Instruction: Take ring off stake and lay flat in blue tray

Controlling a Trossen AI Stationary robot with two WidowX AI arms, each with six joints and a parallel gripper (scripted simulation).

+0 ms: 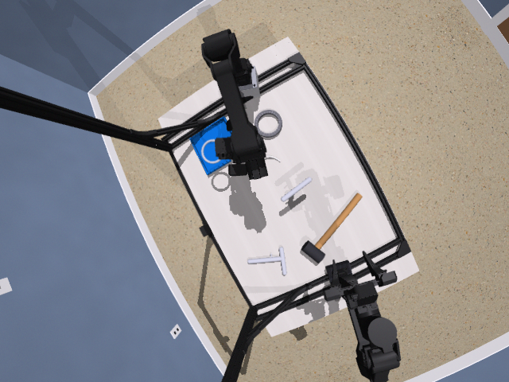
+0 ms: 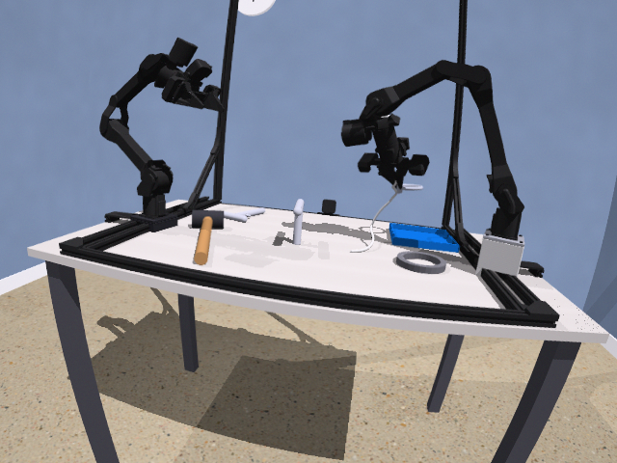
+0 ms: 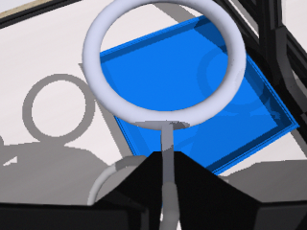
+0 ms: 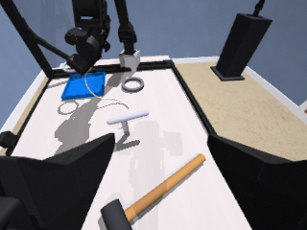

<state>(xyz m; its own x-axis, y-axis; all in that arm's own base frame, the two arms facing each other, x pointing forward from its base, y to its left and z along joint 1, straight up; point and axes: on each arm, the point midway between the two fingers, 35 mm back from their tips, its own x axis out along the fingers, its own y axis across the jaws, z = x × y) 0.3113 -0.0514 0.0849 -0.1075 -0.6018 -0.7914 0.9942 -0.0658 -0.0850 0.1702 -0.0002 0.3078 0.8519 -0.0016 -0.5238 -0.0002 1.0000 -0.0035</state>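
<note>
Right now the blue tray is 17 cm below my left hand, 10 cm to the left of it and 9 cm behind it.
</note>
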